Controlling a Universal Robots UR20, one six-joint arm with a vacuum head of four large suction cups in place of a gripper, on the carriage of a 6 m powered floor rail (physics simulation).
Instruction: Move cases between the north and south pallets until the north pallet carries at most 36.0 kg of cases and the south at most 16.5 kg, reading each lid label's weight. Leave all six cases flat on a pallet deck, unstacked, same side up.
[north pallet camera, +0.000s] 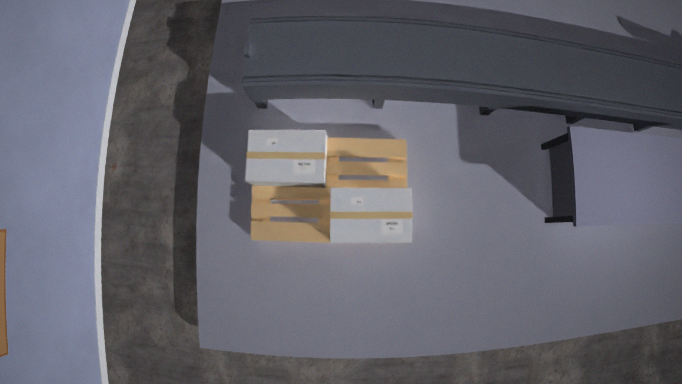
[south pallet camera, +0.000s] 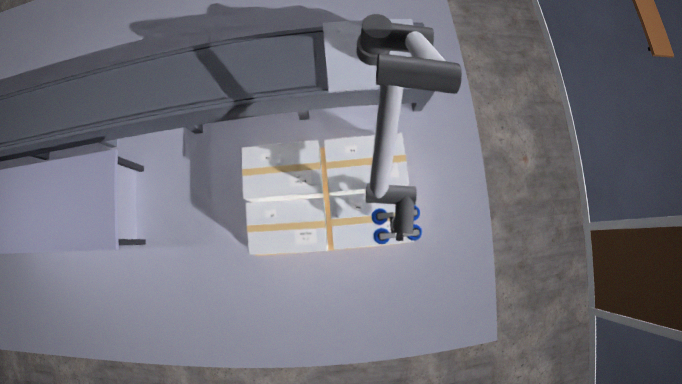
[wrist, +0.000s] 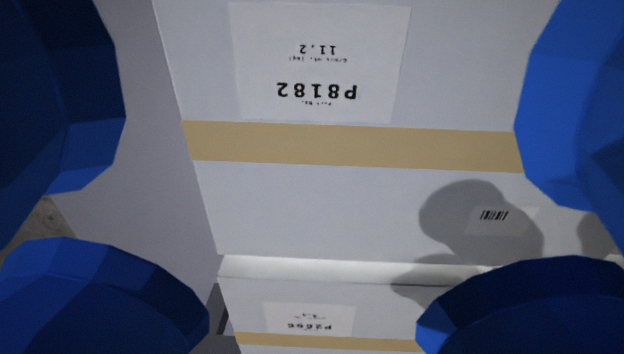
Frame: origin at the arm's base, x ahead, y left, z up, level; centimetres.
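Where they show: hand, tool point: (wrist: 314, 229); arm's base, link origin: (south pallet camera: 372, 51).
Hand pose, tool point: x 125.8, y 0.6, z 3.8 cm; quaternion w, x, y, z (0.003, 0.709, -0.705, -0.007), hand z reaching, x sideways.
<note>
Things, the pixels of their top centre, and the offset from my tool point.
- back left case, top centre: (south pallet camera: 280, 169) dy -74.0, dx -45.9, dz -16.4 cm
- back right case, top centre: (wrist: 384, 345) (south pallet camera: 366, 161) dy -13.6, dx -45.6, dz -16.4 cm
- front left case, top centre: (south pallet camera: 285, 226) dy -74.0, dx -5.9, dz -20.9 cm
- front right case, top centre: (wrist: 446, 150) (south pallet camera: 372, 219) dy -13.6, dx -5.8, dz -18.2 cm
On the north pallet (north pallet camera: 367, 146), one case (north pallet camera: 280, 172) lies back left and one (north pallet camera: 355, 232) front right; their labels are too small to read. The south pallet (south pallet camera: 329, 240) bears a back left case (south pallet camera: 270, 187), a back right case (south pallet camera: 340, 150) (wrist: 380, 325), a front left case (south pallet camera: 275, 243) and a front right case (south pallet camera: 350, 239) (wrist: 300, 210). All lie flat, unstacked. The front right lid reads P8182, 11.2 kg, upside down in the wrist view; the back right weight is illegible. My suction head (south pallet camera: 398, 225) (wrist: 312, 200) is open and empty, above the front right case, partly hiding it.
The grey floor rail (north pallet camera: 400, 50) (south pallet camera: 280, 60) runs behind both pallets, with the arm's pale carriage (south pallet camera: 345, 65) at its south end. A pale box-like stand (north pallet camera: 635, 175) (south pallet camera: 55, 200) with dark legs stands between the pallets. Arm shadows fall across the south cases.
</note>
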